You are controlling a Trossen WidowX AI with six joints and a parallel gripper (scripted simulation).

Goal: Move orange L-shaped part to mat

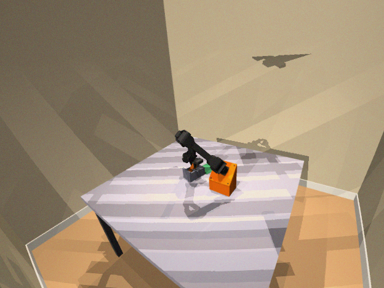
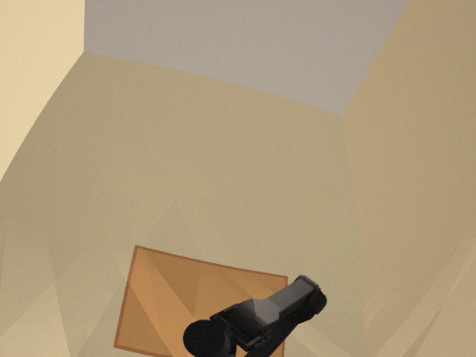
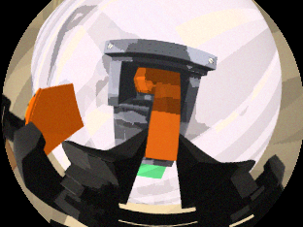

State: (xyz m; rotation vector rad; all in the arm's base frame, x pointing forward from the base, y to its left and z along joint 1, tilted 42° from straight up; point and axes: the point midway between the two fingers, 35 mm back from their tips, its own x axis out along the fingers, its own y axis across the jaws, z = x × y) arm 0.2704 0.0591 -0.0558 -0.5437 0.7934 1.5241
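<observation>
The green mat is 3 cm behind my gripper tip, 14 cm to the right of it and 8 cm below it. The rest, counted from my gripper tip: orange L-shaped part 1 cm behind, 4 cm to the left, 3 cm below.
</observation>
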